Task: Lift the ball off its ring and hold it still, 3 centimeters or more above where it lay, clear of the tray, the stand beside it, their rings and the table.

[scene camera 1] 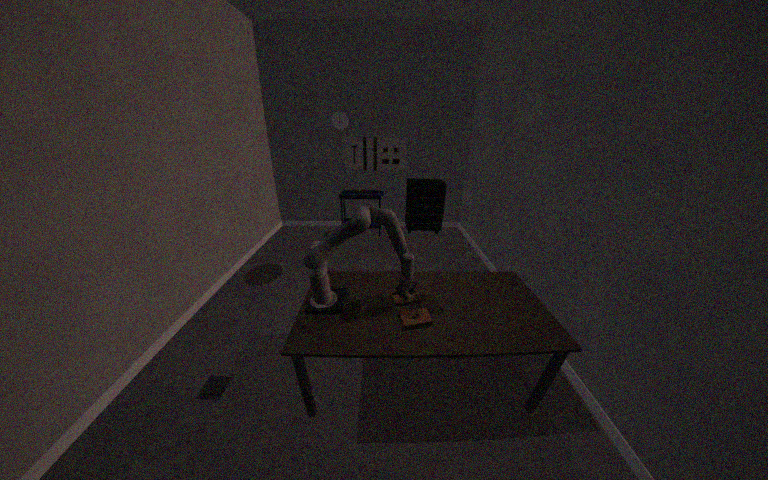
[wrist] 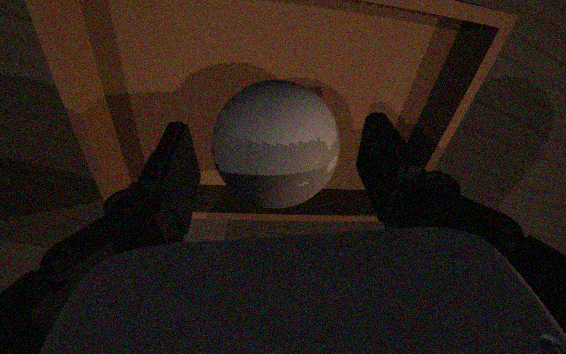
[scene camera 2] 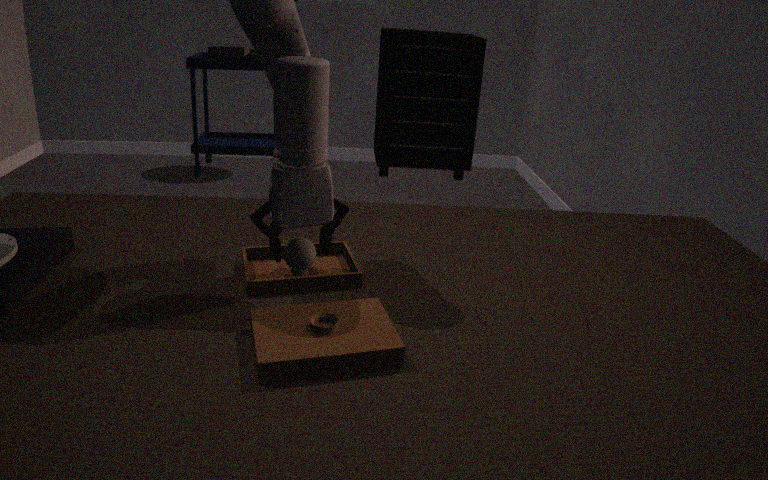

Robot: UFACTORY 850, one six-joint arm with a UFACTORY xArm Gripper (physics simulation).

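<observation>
A grey, shiny ball (scene camera 2: 301,253) (wrist: 276,150) sits inside the shallow wooden tray (scene camera 2: 305,284) (wrist: 310,40). Its ring underneath is hidden or too dark to make out. My gripper (scene camera 2: 300,253) (wrist: 278,144) is open and points down over the tray, with its black fingers on either side of the ball. In the wrist view a gap shows between the ball and each finger. In scene camera 1 the gripper is small and dark above the tray (scene camera 1: 398,297). The wooden stand (scene camera 1: 416,321) (scene camera 2: 283,345) bears an empty ring (scene camera 2: 315,327).
The stand is close to the tray, on the side nearer scene camera 2. Both are on the brown table (scene camera 1: 487,333) (scene camera 2: 538,367). The arm's base (scene camera 1: 323,301) is at the table's left. A blue cart (scene camera 2: 237,142) and a dark cabinet (scene camera 1: 425,204) (scene camera 2: 429,101) stand behind the table.
</observation>
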